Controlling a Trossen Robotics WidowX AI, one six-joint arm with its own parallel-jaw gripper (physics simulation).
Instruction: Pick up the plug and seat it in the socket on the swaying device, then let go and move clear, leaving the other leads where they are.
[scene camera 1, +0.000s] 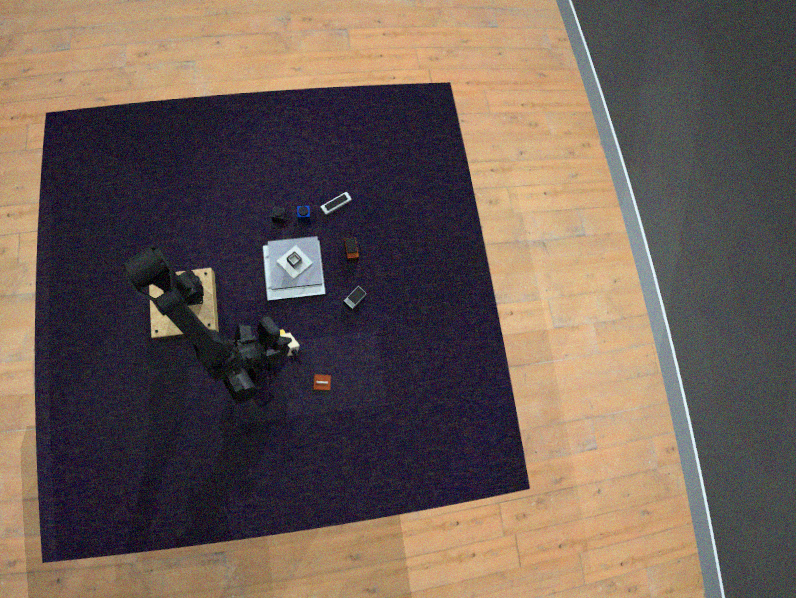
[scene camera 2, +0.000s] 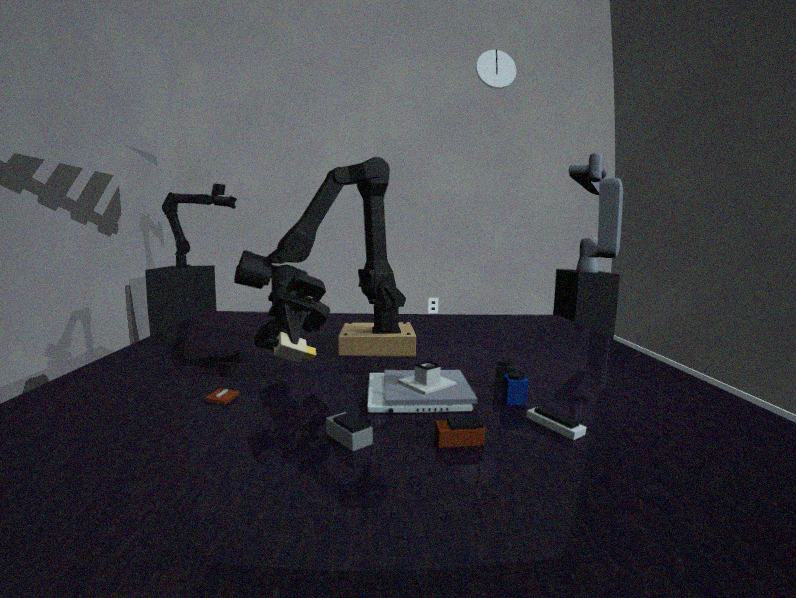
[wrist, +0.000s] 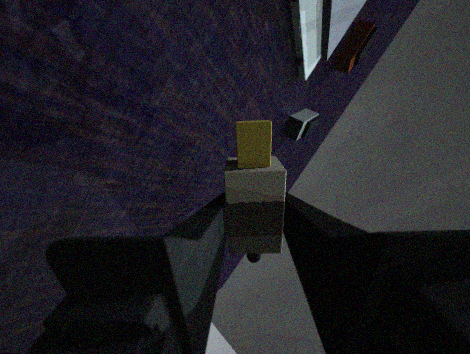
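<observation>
The plug, a white block with a yellow end, is held off the dark surface by my gripper, which is shut on it. In scene camera 2 the plug is tilted, its yellow end pointing right and slightly down. The swaying device, a grey plate on a white base, lies apart from the gripper. The square socket stands up from a white diamond pad on the plate. Part of the device shows at the wrist view's top.
An orange block with a white bar, a grey box, an orange box, a blue box, a black block and a white strip lie around the device.
</observation>
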